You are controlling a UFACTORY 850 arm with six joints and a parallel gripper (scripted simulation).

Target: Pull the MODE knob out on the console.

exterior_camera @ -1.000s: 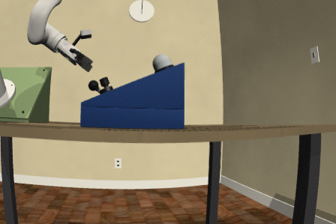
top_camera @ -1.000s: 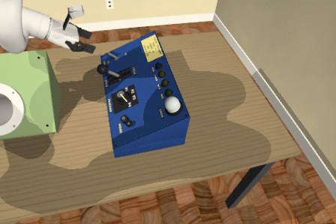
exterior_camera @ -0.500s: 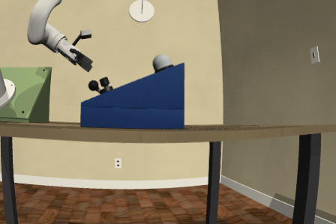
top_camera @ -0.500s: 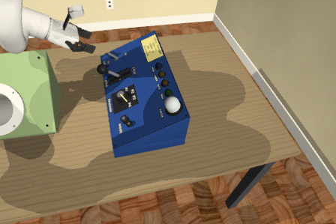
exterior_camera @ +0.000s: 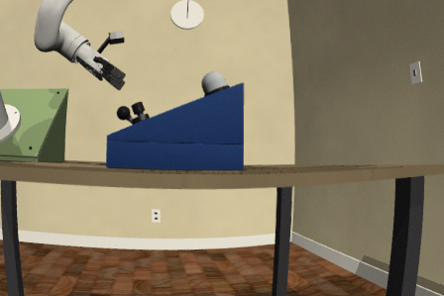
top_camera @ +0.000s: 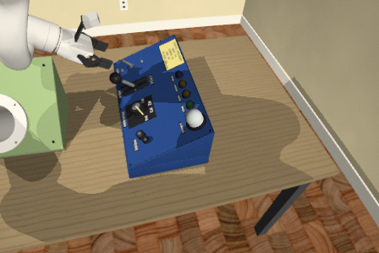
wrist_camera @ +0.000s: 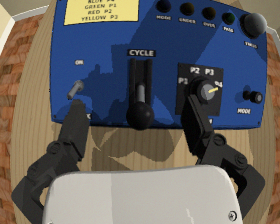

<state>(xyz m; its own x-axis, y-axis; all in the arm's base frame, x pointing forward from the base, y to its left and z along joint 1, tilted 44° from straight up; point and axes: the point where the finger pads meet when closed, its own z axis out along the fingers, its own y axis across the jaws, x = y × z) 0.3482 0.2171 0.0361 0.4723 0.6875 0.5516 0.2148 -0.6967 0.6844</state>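
The black mode knob is 10 cm ahead of my hand, 23 cm to the right of it and 13 cm below it. Also, from my hand: small toggle 5 cm ahead, 12 cm to the left, 13 cm below; then blue sloped console 11 cm ahead, 5 cm to the right, 15 cm below; then black ball lever 5 cm ahead, 12 cm below.
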